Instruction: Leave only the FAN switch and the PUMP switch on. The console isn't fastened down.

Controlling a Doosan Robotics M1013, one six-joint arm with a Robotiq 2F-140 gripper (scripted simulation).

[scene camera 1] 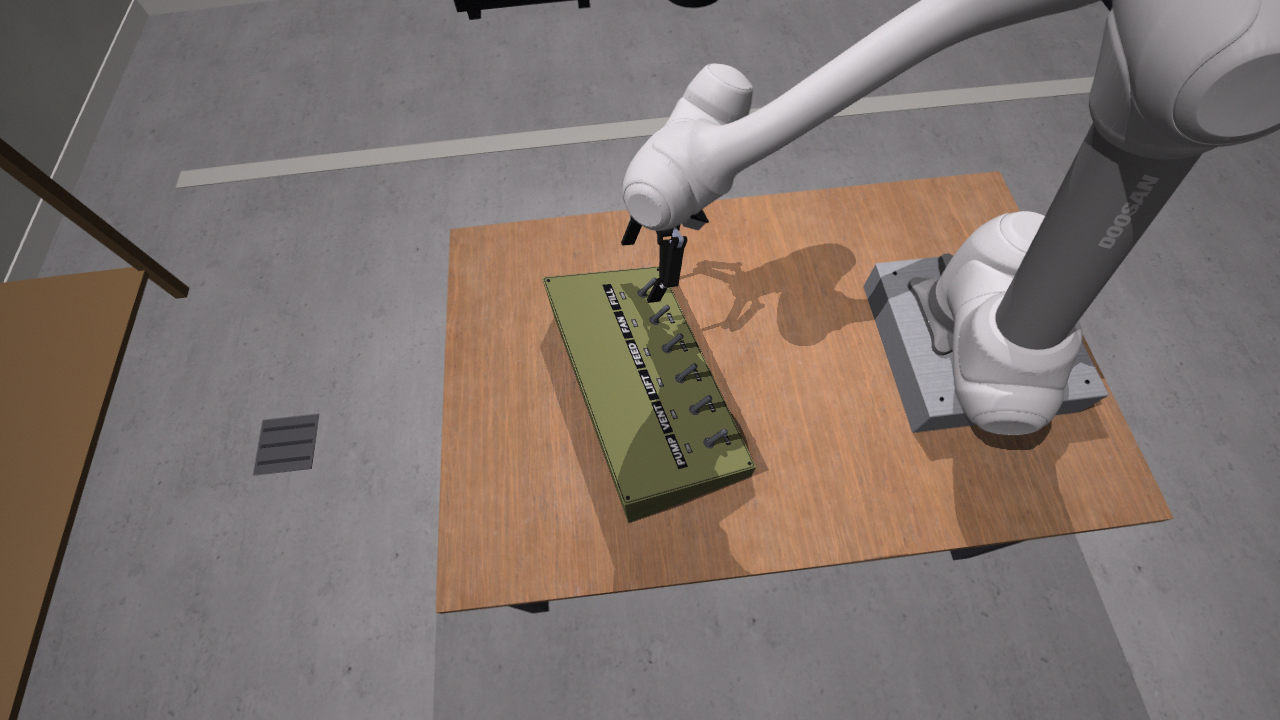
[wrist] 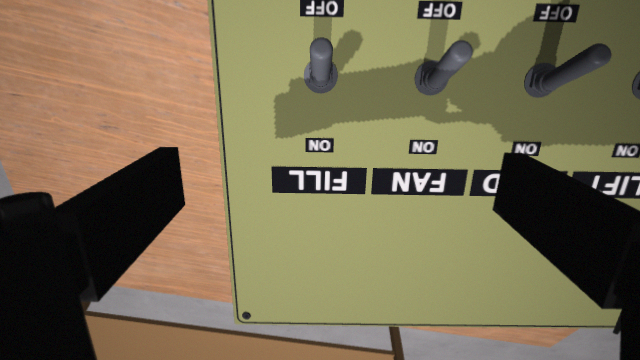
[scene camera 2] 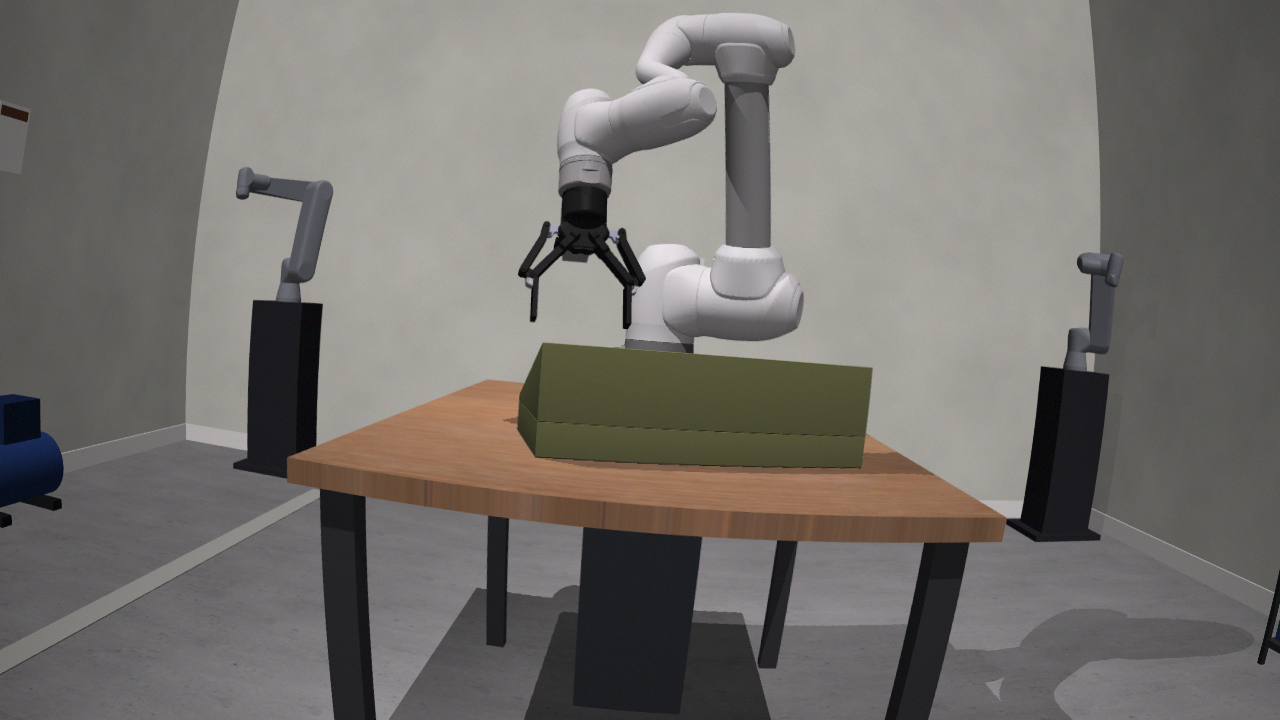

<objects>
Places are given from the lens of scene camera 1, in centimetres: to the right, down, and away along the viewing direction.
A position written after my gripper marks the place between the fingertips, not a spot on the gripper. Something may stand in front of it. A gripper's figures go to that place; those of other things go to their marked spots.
my gripper (scene camera 1: 640,271): 0, -18, 118
olive console (scene camera 1: 654,426): 3, 12, 110
</objects>
